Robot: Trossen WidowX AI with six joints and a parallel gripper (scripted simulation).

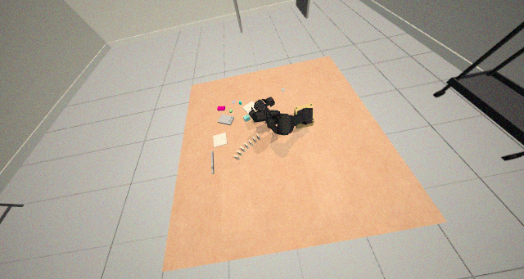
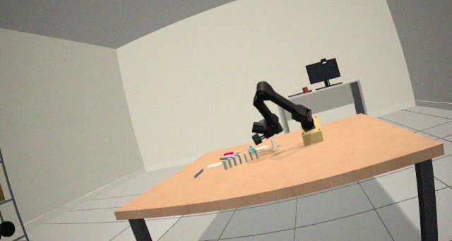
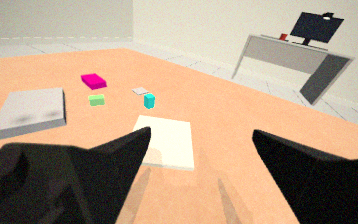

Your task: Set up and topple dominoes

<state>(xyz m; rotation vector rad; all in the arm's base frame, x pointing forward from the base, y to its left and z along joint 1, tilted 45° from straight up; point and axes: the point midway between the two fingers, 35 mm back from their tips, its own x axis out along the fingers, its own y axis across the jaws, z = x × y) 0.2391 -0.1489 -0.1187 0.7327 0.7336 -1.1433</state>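
The teal block is 10 cm ahead of my gripper tip, 5 cm to the left of it and 6 cm below it. Round my gripper tip: magenta block: 27 cm ahead, 13 cm to the right, 7 cm below; then grey pad: 25 cm ahead, 7 cm below; then green block: 20 cm ahead, 7 cm to the right, 7 cm below.
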